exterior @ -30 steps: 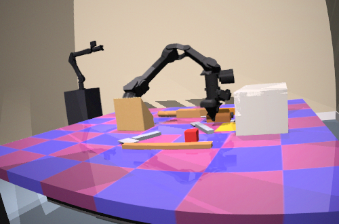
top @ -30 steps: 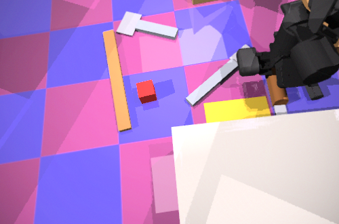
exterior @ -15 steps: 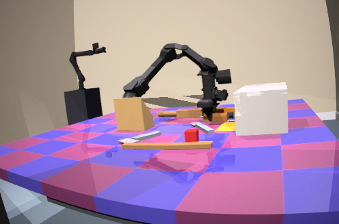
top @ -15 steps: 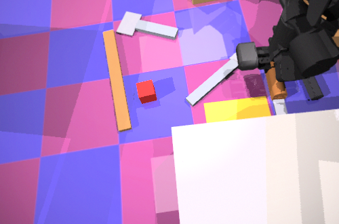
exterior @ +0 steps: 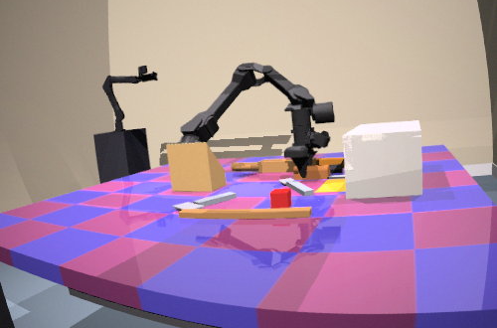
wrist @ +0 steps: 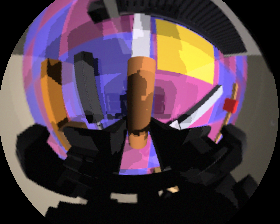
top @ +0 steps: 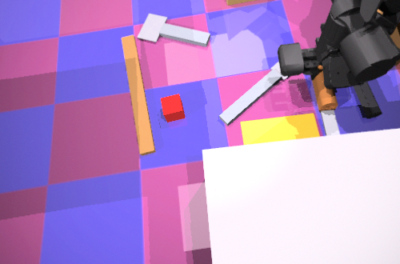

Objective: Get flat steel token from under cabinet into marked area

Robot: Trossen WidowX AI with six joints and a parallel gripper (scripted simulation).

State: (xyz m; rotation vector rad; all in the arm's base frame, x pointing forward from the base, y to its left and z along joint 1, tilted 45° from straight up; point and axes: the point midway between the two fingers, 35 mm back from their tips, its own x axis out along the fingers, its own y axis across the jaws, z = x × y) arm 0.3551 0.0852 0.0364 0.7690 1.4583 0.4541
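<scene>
Now: gripper tip 2 cm short of the black screwdriver and 7 cm to the right of it. The rest, counted from my gripper tip: wooden block: 17 cm behind, 17 cm to the left, 1 cm above; grey paddle-ended bar: 2 cm behind, 10 cm to the right; flat steel token: 29 cm ahead, 8 cm to the right.
</scene>
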